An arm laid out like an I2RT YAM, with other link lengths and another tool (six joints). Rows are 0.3 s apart.
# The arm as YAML. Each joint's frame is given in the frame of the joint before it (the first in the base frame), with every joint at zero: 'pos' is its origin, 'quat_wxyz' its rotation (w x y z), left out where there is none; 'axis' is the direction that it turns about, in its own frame. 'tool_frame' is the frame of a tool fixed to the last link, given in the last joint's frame.
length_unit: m
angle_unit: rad
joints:
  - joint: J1
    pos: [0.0, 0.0, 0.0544]
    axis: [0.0, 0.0, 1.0]
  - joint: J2
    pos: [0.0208, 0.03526, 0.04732]
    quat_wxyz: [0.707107, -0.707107, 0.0, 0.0]
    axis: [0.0, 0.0, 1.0]
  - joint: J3
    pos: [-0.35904, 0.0, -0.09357]
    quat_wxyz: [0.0, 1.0, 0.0, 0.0]
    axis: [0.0, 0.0, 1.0]
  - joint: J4
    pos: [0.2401, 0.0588, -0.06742]
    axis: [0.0, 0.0, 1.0]
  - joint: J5
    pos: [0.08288, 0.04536, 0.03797]
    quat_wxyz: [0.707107, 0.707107, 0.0, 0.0]
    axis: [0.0, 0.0, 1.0]
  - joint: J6
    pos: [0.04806, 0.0, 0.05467]
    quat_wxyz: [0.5, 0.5, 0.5, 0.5]
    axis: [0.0, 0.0, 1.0]
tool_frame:
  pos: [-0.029, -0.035, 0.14]
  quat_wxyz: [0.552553, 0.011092, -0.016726, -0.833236]
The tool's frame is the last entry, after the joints.
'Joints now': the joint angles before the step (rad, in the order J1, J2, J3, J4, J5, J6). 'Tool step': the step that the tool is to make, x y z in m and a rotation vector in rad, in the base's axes. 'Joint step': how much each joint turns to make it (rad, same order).
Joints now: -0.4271, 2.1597, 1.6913, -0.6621, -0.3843, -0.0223
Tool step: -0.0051, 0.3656, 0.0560, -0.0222, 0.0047, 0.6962
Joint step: 0.6211, -0.0001, 0.2417, -0.2757, -0.0107, -0.0839
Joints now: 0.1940, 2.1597, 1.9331, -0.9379, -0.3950, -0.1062
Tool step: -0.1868, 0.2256, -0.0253, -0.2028, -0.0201, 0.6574
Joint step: 0.5390, -0.0015, -0.0001, -0.1329, 0.1366, -0.1854
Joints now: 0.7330, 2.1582, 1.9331, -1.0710, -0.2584, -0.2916
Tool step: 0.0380, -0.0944, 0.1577, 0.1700, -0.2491, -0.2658
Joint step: -0.1598, -0.3082, 0.0000, 0.0135, 0.0598, 0.0924
